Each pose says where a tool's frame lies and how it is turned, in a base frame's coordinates. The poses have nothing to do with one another.
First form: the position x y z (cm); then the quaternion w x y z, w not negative.
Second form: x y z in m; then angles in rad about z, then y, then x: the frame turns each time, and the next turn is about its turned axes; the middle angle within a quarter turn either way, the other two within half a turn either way. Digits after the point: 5 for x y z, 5 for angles.
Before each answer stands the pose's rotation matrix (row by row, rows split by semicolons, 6 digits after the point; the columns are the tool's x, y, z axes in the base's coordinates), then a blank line. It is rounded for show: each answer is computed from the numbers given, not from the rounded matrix.
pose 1, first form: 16.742 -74.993 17.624 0.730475 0.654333 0.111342 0.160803
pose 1, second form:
0.923491 -0.089216 0.373102; 0.380635 0.091981 -0.920139; 0.047772 0.991756 0.118903

0.16742 -0.74993 0.17624 0.39095 -0.04779 1.45147
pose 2, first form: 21.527 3.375 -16.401 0.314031 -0.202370 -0.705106 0.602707
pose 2, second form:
-0.720862 -0.093153 -0.686790; 0.663922 0.191581 -0.722844; 0.198911 -0.977046 -0.076257

0.21527 0.03375 -0.16401 2.39729 -0.20025 -1.64869
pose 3, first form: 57.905 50.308 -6.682 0.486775 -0.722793 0.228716 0.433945
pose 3, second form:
0.518761 -0.753097 -0.404639; 0.091839 -0.421478 0.902176; -0.849972 -0.505175 -0.149483

0.57905 0.50308 -0.06682 0.17522 1.01593 -1.85849
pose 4, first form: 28.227 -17.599 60.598 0.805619 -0.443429 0.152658 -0.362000
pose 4, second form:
0.691303 0.447882 0.567011; -0.718654 0.344653 0.603945; 0.075074 -0.824994 0.560132

0.28227 -0.17599 0.60598 -0.80479 -0.07514 -0.97434
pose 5, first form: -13.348 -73.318 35.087 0.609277 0.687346 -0.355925 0.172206
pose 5, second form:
0.687325 -0.699129 -0.196984; -0.279445 -0.004198 -0.960153; 0.670444 0.714983 -0.198254

-0.13348 -0.73318 0.35087 -0.38616 -0.73481 1.84129
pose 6, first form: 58.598 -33.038 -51.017 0.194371 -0.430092 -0.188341 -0.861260
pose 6, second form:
-0.554482 0.496816 0.667626; -0.172800 -0.853495 0.491616; 0.814058 0.157226 0.559097

0.58598 -0.33038 -0.51017 -2.83949 -0.95111 0.27413
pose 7, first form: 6.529 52.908 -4.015 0.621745 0.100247 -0.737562 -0.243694
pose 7, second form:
-0.206768 0.155154 -0.966009; -0.450907 0.861128 0.234823; 0.868291 0.484135 -0.108093

0.06529 0.52908 -0.04015 -2.00075 -1.05175 1.79046
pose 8, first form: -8.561 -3.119 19.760 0.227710 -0.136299 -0.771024 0.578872
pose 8, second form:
-0.859141 -0.053450 -0.508939; 0.473809 0.292660 -0.830575; 0.193340 -0.954722 -0.226111

-0.08561 -0.03119 0.19760 2.63760 -0.19457 -1.80335
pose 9, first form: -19.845 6.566 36.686 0.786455 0.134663 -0.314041 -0.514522
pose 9, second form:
0.273291 0.724717 -0.632532; -0.893876 0.434266 0.111349; 0.355384 0.534975 0.766488

-0.19845 0.06566 0.36686 -1.27408 -0.36332 0.60935
